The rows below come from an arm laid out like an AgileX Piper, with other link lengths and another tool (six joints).
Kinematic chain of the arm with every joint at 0, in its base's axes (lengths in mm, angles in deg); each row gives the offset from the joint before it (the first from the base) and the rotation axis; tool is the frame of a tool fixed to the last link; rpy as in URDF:
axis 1: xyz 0 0 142.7 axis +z
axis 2: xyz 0 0 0 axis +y
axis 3: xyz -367.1 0 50.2 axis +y
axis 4: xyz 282.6 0 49.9 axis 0.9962 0 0.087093
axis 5: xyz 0 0 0 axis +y
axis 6: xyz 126 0 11 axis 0.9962 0 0.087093
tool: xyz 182.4 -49 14.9 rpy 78.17 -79.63 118.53
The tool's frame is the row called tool.
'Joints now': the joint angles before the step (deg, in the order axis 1, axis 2, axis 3, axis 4, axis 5, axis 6). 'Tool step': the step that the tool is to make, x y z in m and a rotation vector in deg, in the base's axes. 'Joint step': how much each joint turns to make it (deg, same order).
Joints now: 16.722 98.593 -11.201 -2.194 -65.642 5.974
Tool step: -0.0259 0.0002 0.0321 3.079 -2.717 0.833
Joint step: 0.010 -7.599 4.007 -1.487 -0.014 2.496
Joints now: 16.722 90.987 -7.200 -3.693 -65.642 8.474
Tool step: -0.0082 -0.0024 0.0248 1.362 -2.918 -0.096
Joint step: 0.002 -4.311 1.098 0.003 -0.001 0.474
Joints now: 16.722 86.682 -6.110 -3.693 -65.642 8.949
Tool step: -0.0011 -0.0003 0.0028 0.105 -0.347 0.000
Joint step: 0.013 -0.507 0.136 0.014 0.008 -0.002
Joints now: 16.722 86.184 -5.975 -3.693 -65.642 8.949
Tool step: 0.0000 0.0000 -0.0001 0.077 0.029 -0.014
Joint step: -0.005 0.011 0.001 -0.005 -0.012 0.084
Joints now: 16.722 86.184 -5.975 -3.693 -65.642 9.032
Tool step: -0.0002 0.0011 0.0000 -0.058 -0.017 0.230
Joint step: -0.026 0.011 0.003 -0.266 -0.014 0.006
